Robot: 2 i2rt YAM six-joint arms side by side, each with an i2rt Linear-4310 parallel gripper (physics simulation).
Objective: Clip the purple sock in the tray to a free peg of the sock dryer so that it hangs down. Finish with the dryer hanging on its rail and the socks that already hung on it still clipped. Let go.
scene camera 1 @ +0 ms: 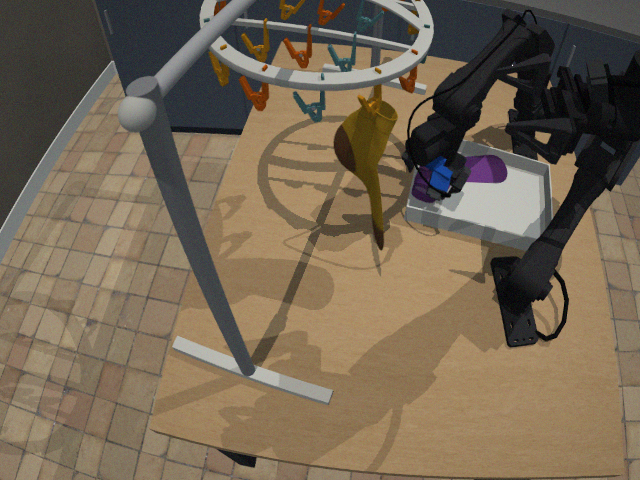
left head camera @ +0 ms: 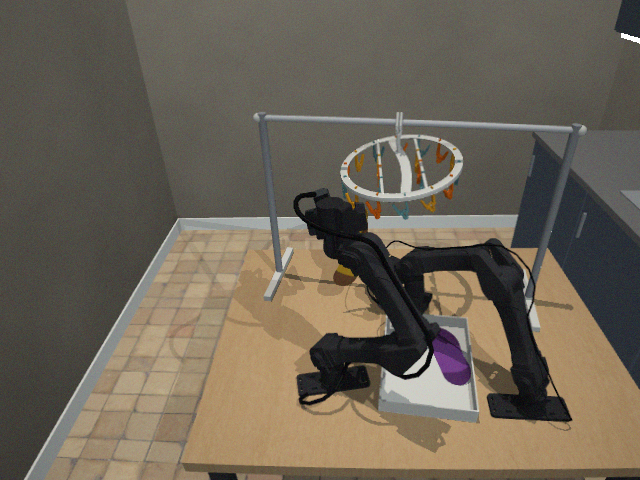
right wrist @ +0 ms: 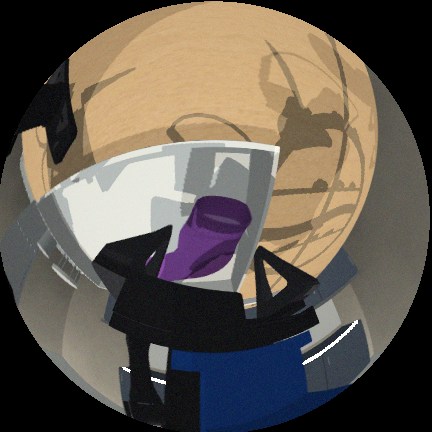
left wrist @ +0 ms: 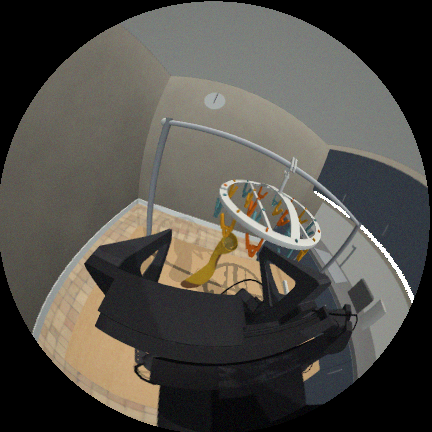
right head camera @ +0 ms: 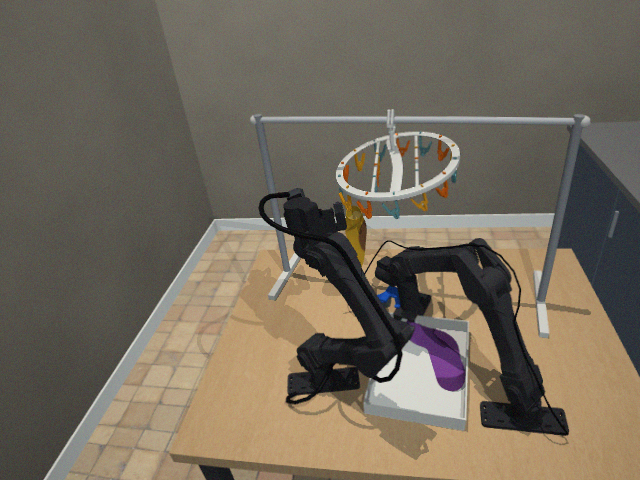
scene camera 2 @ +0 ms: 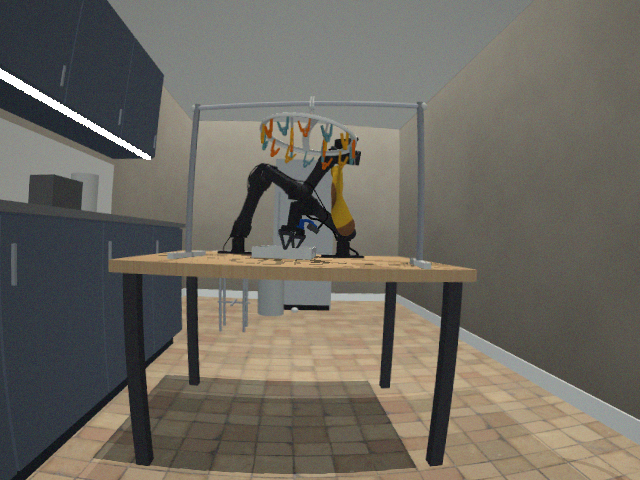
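Note:
The purple sock (left head camera: 449, 356) (right head camera: 447, 361) (scene camera 1: 483, 169) (right wrist: 200, 250) lies in the white tray (left head camera: 429, 411) (scene camera 1: 480, 230) (right wrist: 261, 200). The dryer ring (left head camera: 382, 196) (right head camera: 379, 196) (scene camera 1: 330, 79) hangs tilted from its rail (left head camera: 325, 120) (scene camera 2: 248, 105). A yellow sock (right head camera: 355, 240) (scene camera 1: 369, 134) (scene camera 2: 342, 209) (left wrist: 210, 267) hangs clipped to it. An orange peg (scene camera 1: 255, 95) and a teal peg (scene camera 1: 311, 106) are free. My right gripper (scene camera 2: 292, 247) (right wrist: 216, 240) is open and low over the tray, above the purple sock's cuff end. My left gripper (left wrist: 218, 243) is open and empty, raised facing the dryer.
A grey post (left head camera: 269, 191) (scene camera 1: 191, 222) with a flat foot (scene camera 1: 289, 386) carries one rail end; another post (left head camera: 558, 206) carries the other. The left arm (left head camera: 392, 289) crosses in front of the tray's left part in both head views. Blue cabinets (scene camera 2: 56, 330) stand beside the table.

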